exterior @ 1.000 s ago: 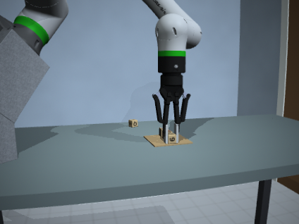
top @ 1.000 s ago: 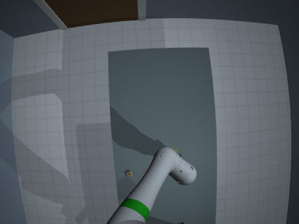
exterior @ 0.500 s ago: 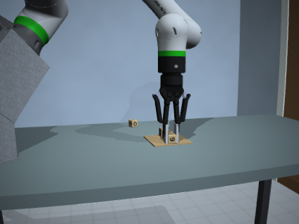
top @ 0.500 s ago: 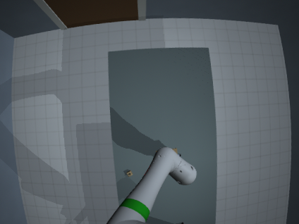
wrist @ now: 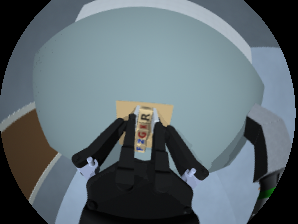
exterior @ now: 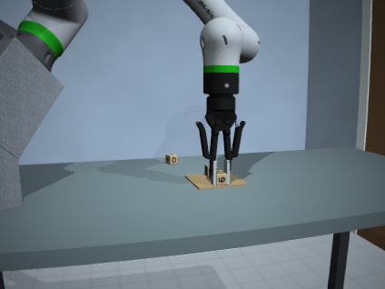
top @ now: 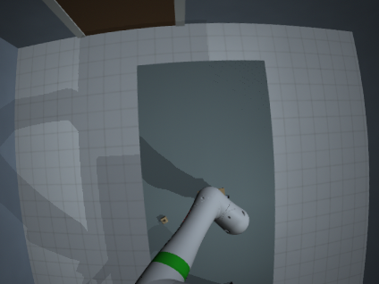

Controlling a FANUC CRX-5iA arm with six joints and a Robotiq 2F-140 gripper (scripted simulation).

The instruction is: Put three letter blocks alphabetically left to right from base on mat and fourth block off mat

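Now: the tan mat 50 mm to the left of my hand and 40 mm below it.
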